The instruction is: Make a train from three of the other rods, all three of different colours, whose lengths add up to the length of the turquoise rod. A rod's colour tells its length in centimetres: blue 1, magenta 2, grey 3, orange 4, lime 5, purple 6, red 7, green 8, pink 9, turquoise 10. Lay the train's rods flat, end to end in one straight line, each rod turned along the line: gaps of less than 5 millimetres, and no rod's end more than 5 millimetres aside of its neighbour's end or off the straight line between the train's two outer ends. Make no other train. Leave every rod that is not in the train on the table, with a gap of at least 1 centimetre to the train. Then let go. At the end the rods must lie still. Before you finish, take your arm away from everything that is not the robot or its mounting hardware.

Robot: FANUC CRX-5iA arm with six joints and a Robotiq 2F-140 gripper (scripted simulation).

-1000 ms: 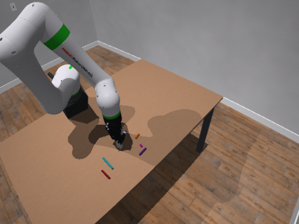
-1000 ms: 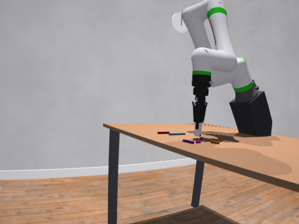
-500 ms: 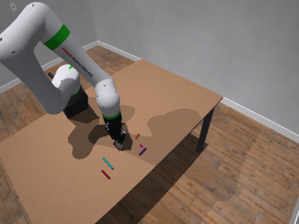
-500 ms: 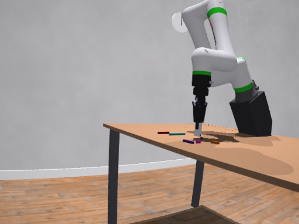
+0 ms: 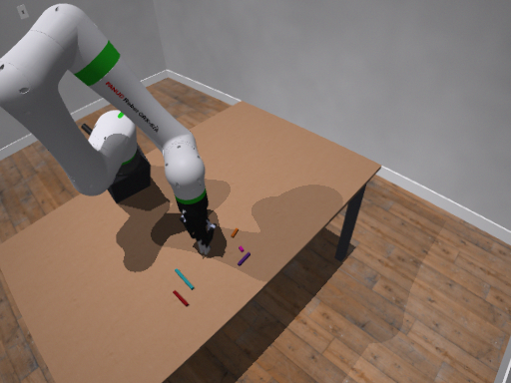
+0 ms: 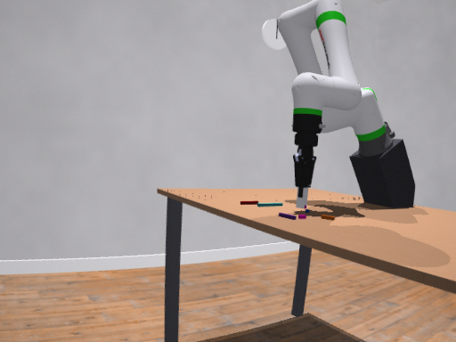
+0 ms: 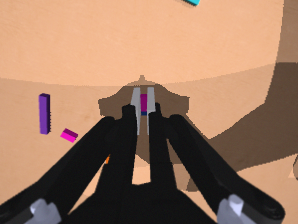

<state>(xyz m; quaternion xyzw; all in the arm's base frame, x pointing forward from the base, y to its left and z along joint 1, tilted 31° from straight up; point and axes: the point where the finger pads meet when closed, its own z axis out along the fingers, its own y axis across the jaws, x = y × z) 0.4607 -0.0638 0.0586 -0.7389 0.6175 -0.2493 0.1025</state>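
Now: the blue rod 2 cm to the left of my hand and 4 cm below it. Also, from my hand: purple rod: 14 cm ahead, 4 cm to the left, 4 cm below; turquoise rod: 13 cm to the right, 4 cm below; orange rod: 4 cm ahead, 13 cm to the left, 4 cm below.
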